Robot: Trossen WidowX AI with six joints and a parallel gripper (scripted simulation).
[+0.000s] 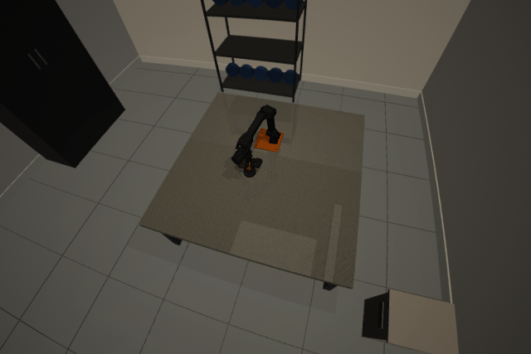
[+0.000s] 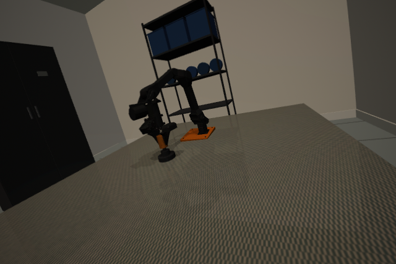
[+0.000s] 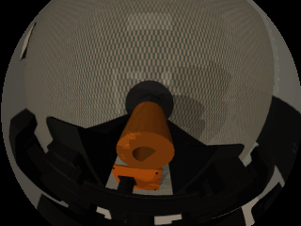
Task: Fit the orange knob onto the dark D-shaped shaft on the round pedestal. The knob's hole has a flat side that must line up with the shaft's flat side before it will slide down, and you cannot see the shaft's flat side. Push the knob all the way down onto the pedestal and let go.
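The orange knob is 20 mm above my gripper tip. The rest, counted from my gripper tip: pedestal: 40 mm below.
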